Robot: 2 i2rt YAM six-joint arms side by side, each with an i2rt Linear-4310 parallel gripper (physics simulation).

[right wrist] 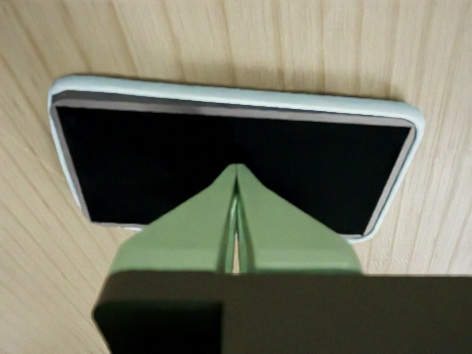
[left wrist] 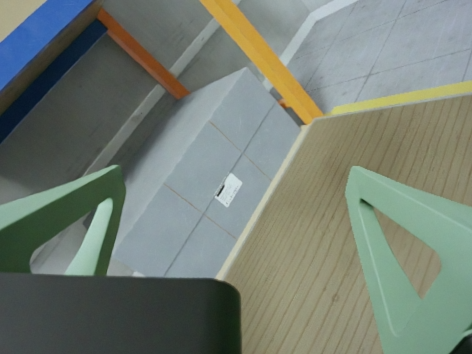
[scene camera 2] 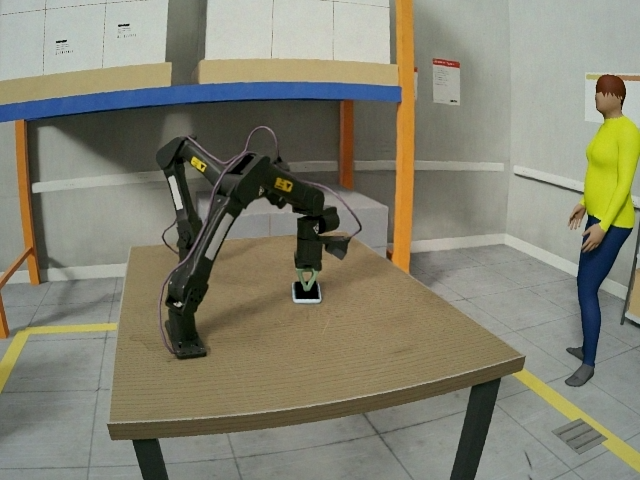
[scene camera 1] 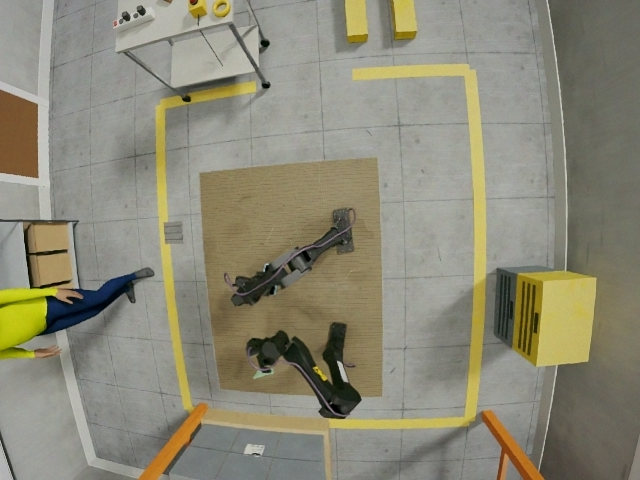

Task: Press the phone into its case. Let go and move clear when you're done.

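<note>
The phone (scene camera 2: 299, 296) (right wrist: 225, 135) lies screen up within the outline of its pale blue case (scene camera 2: 307, 301) (right wrist: 225, 93) on the table. In the right wrist view a dark grey band shows between screen and case rim along the upper long side, thicker at the left end and thinning to the right. My right gripper (scene camera 2: 308, 289) (right wrist: 236, 176) is shut and empty, its tips pointing down at the screen's middle; whether they touch is unclear. Its fingers hide part of the lower edge. My left gripper (scene camera 1: 262, 374) (left wrist: 235, 178) is wide open and empty, away from the phone.
The wooden table (scene camera 1: 289, 196) (scene camera 2: 310, 361) (left wrist: 300, 240) carries both arms. Orange rack posts (scene camera 2: 404, 155) and stacked grey boxes (left wrist: 200, 185) stand beyond its edge. A person (scene camera 1: 23, 315) (scene camera 2: 610, 170) in a yellow top stands off the table. A trolley (scene camera 1: 178, 38) stands farther off.
</note>
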